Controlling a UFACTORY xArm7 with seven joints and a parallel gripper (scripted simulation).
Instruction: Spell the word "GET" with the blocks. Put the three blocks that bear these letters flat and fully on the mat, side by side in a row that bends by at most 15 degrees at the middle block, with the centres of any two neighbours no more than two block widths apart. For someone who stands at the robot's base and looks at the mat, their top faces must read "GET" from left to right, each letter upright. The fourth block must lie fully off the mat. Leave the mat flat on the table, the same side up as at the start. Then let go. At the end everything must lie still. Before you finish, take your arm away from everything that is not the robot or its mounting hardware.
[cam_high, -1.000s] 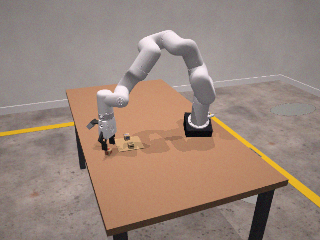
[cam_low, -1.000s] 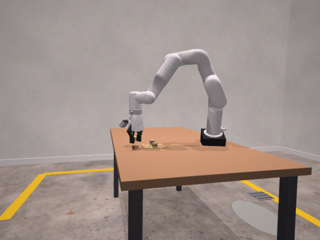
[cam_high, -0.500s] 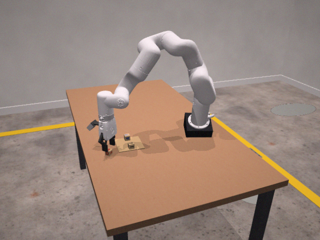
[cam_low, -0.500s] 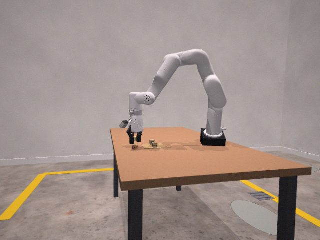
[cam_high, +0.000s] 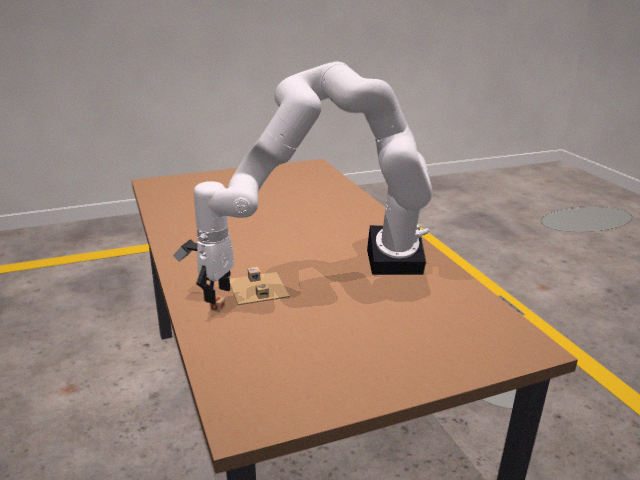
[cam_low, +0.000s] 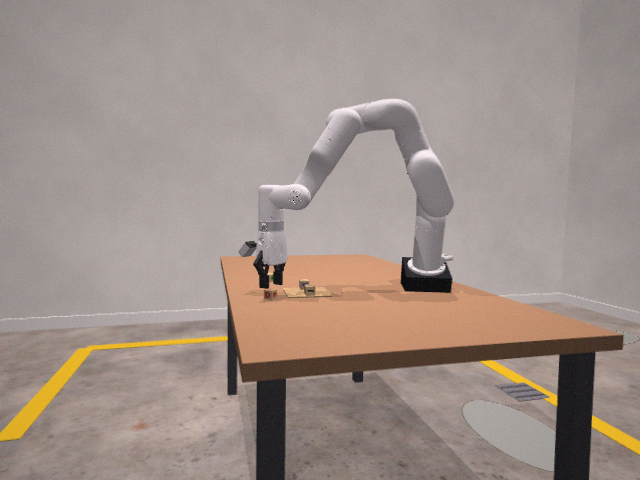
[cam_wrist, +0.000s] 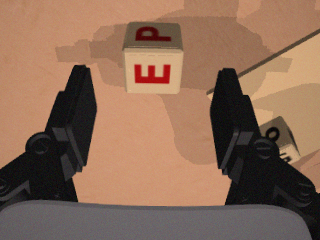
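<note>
My hand is 40 mm above the red-lettered block. From my hand the other things lie so: green-lettered block (300 mm to the right, 40 mm below, 40 mm behind); then black-lettered block (120 mm behind, 40 mm below, 20 mm to the right); then tan mat (130 mm behind, 60 mm to the right, 50 mm below).
</note>
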